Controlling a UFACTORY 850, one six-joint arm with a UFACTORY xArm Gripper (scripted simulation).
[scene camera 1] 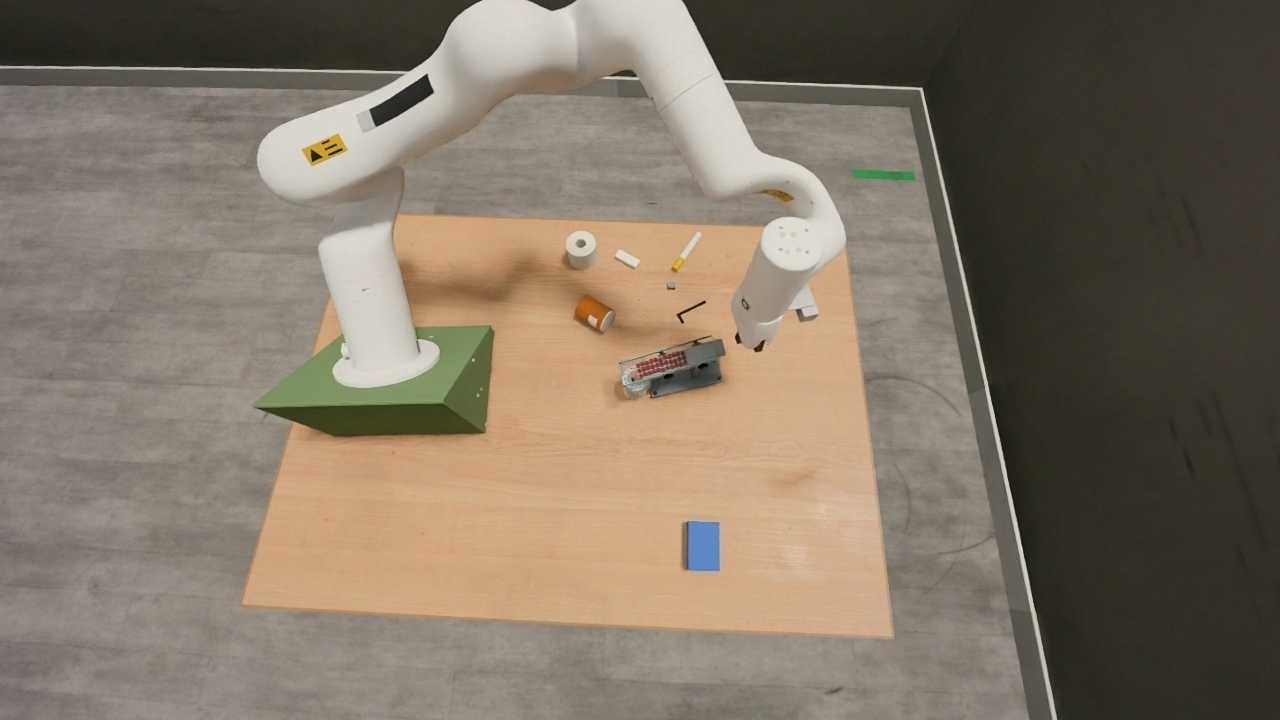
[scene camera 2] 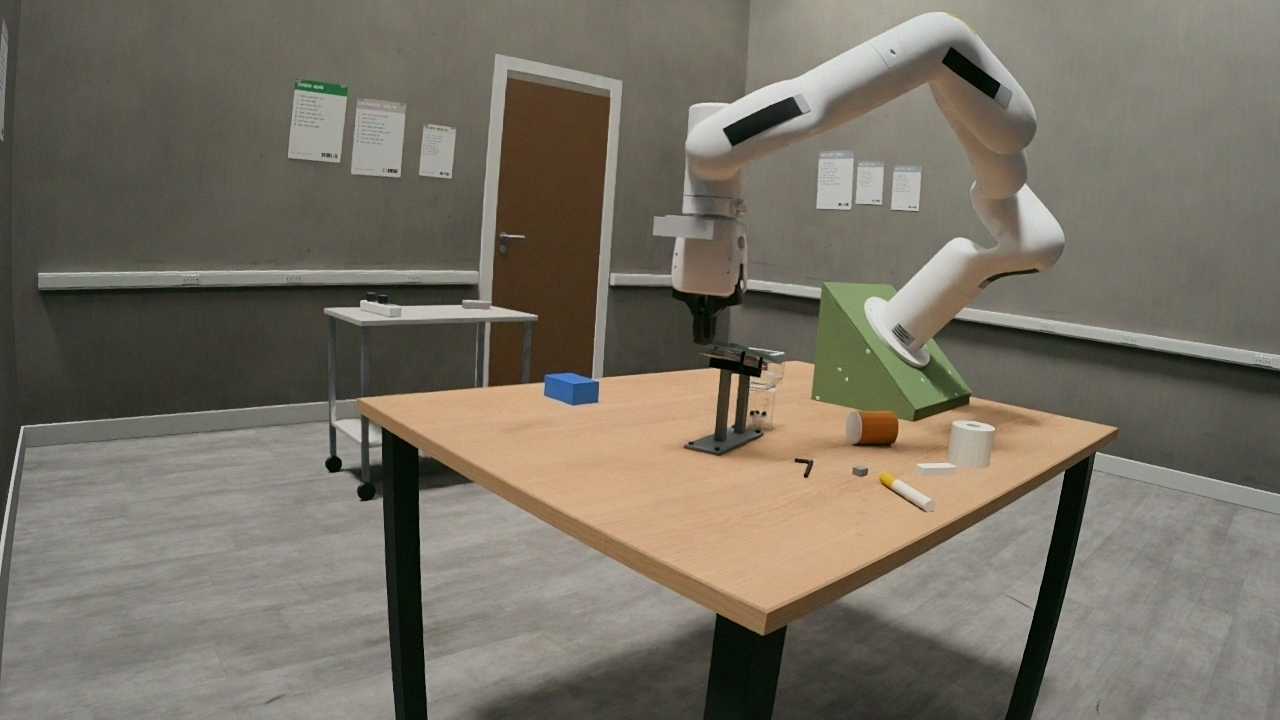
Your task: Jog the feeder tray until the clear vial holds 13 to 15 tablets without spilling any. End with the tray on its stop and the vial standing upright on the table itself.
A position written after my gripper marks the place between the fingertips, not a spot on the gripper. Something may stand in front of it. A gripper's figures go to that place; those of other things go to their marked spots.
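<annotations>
Here is my gripper (scene camera 1: 743, 339), 98 cm from the lens. I see a blue block (scene camera 1: 703, 537) that is 101 cm from the lens, and an orange bottle (scene camera 1: 600, 316) that is 110 cm from the lens. My gripper is nearer to the lens than the orange bottle.
</annotations>
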